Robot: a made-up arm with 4 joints.
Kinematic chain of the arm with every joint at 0, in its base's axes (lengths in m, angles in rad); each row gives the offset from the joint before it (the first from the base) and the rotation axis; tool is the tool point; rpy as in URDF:
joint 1: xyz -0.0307 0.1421 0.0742 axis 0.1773 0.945 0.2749
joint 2: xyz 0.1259 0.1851 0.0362 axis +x
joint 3: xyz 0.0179 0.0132 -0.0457 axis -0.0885 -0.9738 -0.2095
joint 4: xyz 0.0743 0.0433 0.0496 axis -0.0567 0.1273 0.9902
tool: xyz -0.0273 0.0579 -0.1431 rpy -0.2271 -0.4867 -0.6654
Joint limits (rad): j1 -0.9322..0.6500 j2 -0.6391..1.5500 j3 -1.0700..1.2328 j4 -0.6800..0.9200
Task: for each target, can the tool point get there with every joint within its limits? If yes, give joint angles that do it. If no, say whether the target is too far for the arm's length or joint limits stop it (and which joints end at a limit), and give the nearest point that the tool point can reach.
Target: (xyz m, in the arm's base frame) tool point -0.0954 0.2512 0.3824
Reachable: no: joint limits stop it (at a limit: joint 1, joint 2, joint 3, joint 4) | nearest point 0.1045 0.2847 0.3665 | short by 0.203 m
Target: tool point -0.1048 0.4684 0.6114
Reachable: no: too far | nearest point 0.1067 0.4310 0.3595 | short by 0.331 m
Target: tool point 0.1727 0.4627 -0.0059
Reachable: yes | joints -0.0889 0.1362 -0.1565 -0.2014
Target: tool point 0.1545 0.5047 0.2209
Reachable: yes | joints -0.4685 1.1616 -0.2869 -0.4332
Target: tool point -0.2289 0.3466 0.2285
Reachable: no: joint limits stop it (at a limit: joint 1, joint 2, joint 3) | nearest point -0.0112 0.4433 0.2024 | short by 0.240 m
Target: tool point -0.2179 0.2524 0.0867
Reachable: no: joint limits stop it (at a limit: joint 1, joint 2, joint 3) | nearest point -0.0473 0.3402 0.0138 | short by 0.205 m
